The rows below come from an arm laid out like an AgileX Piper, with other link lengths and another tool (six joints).
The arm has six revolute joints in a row. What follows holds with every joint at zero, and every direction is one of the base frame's. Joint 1 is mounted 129.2 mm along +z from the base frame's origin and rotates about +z. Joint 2 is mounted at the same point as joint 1 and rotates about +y. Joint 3 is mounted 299.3 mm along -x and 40.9 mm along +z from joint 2 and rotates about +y. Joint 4 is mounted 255.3 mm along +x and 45.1 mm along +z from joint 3 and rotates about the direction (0.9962, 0, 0.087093). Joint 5 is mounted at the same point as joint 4 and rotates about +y. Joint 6 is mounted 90.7 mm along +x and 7.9 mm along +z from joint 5 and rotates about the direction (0.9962, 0, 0.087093). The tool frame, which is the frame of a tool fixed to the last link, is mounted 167.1 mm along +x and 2 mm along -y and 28.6 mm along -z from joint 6; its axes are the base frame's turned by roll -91.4, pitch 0.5 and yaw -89.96 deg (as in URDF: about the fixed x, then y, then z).
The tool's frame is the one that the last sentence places.
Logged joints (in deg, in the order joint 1, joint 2, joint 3, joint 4, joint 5, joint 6), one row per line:
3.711 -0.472 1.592 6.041 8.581 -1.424
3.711 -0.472 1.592 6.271 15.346 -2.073
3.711 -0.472 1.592 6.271 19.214 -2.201
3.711 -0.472 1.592 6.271 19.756 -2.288
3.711 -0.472 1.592 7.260 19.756 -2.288
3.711 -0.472 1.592 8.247 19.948 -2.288
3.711 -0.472 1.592 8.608 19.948 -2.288
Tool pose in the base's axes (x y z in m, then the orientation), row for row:
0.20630 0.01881 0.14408 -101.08 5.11 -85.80
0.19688 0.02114 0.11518 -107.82 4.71 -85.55
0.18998 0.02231 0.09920 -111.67 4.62 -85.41
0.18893 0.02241 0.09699 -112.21 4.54 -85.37
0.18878 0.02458 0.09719 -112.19 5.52 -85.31
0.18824 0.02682 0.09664 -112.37 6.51 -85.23
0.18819 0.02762 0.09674 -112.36 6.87 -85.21
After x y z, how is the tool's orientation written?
As angles about the fixed x, y, z axes (roll, pitch, yaw), in degrees.
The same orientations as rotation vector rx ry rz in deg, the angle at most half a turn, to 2 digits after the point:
-76.00 76.01 -56.68
-81.46 80.03 -53.06
-84.47 82.35 -50.79
-84.94 82.64 -50.51
-84.29 82.87 -49.61
-83.80 83.20 -48.58
-83.55 83.28 -48.25

